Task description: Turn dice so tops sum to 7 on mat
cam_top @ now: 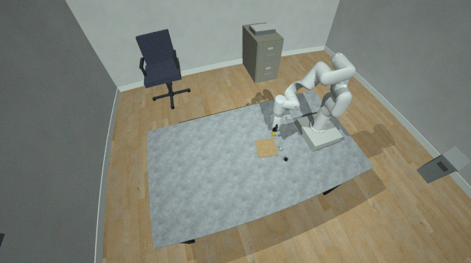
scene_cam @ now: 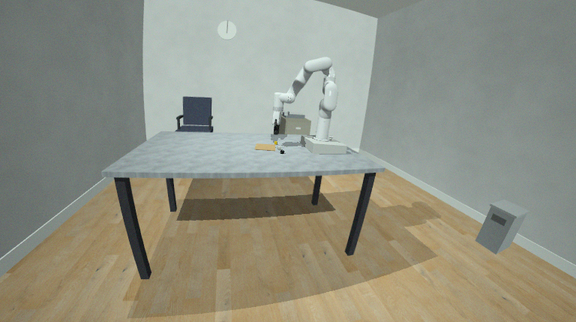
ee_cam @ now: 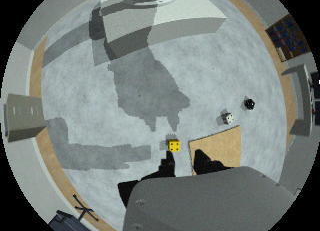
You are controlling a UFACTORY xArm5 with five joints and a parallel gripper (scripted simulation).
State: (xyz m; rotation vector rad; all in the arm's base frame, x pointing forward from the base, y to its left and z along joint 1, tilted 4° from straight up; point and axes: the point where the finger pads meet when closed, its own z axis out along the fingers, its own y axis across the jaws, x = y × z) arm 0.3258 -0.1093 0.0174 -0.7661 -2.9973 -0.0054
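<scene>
Now: hand 90 mm above the yellow die. From my hand the other things lie so: white die 10 mm ahead, 130 mm to the left, 90 mm below; then black die 20 mm ahead, 220 mm to the left, 90 mm below; then tan mat 100 mm ahead, 80 mm to the left, 100 mm below.
</scene>
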